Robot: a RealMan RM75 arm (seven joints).
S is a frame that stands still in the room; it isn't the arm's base.
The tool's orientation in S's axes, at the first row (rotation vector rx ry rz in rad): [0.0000, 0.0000, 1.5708]
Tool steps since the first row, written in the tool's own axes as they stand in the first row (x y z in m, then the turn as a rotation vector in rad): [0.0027, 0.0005, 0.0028, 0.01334, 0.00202, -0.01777]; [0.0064, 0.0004, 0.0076, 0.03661, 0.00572, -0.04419]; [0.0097, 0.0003, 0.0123, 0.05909, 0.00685, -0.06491]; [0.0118, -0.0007, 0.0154, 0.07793, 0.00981, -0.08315]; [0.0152, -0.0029, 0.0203, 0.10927, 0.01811, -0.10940]
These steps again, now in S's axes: [-0.0005, 0.0027, 0.0028, -0.00202, 0.01334, -0.01777]; [-0.0004, 0.0064, 0.0076, -0.00572, 0.03661, -0.04419]; [-0.0003, 0.0097, 0.0123, -0.00685, 0.05909, -0.06491]; [0.0007, 0.0118, 0.0154, -0.00981, 0.07793, -0.08315]; [0.0029, 0.0152, 0.0203, -0.01811, 0.10927, -0.10940]
